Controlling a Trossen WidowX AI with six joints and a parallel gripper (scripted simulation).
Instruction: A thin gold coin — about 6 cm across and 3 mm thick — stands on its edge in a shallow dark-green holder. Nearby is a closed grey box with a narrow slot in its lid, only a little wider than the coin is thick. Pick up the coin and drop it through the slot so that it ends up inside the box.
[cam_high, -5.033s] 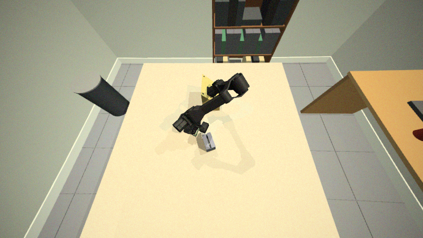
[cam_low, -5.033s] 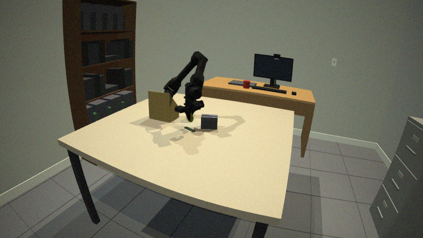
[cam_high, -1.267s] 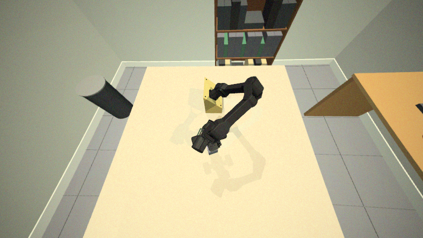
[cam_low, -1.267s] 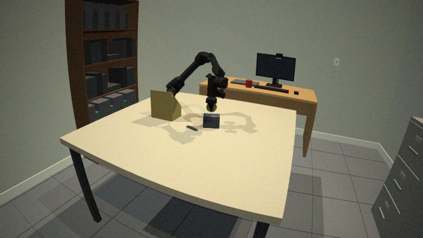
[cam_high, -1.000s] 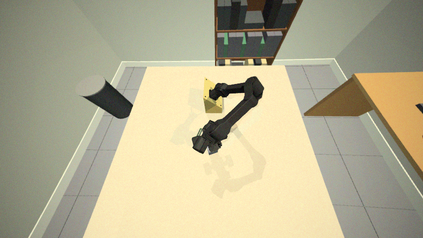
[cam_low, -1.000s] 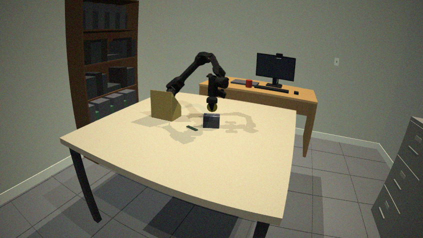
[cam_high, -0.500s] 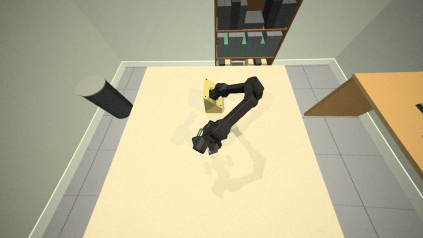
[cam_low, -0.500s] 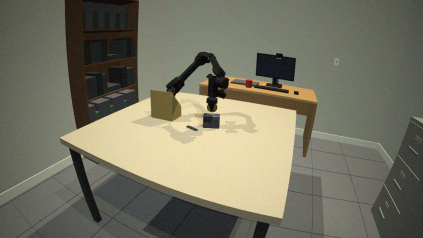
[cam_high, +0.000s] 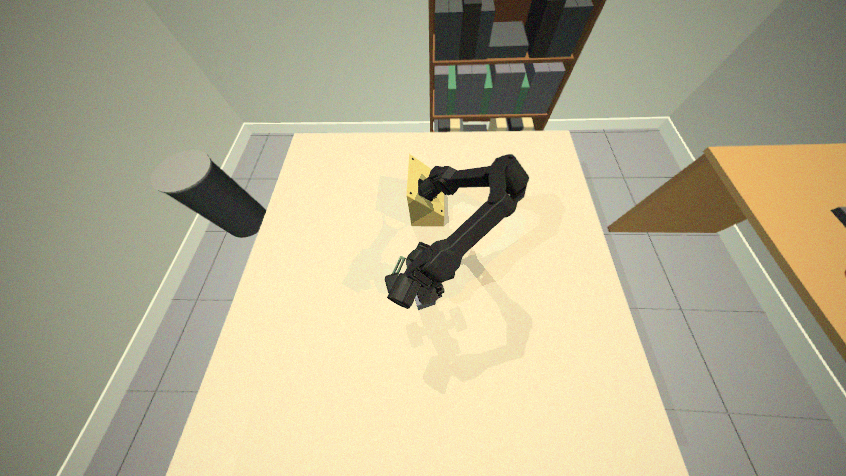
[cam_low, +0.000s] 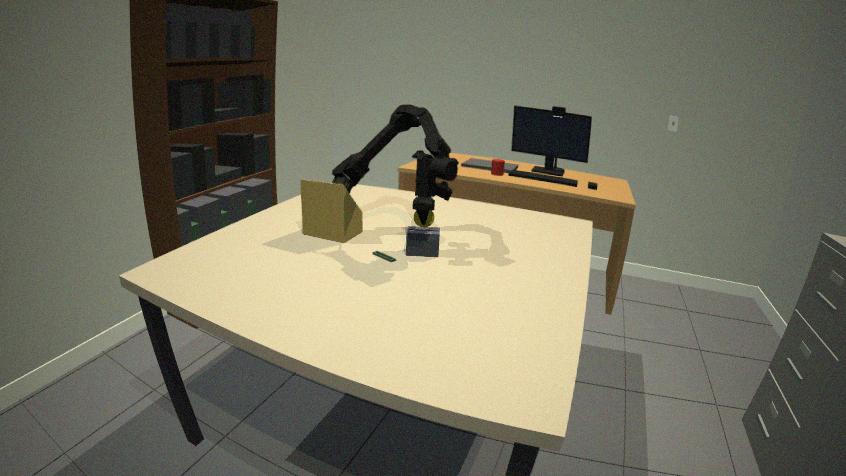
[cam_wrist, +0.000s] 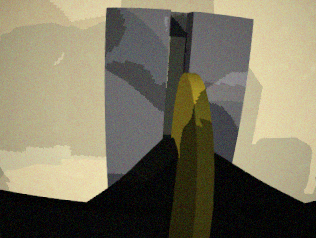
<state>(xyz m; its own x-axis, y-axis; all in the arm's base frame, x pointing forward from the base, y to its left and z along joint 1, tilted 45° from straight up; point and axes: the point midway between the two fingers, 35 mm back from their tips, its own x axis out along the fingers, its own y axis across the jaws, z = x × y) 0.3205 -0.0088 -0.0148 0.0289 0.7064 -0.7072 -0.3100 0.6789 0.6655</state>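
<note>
Now: the gold coin 2 cm above my gripper tip.
</note>
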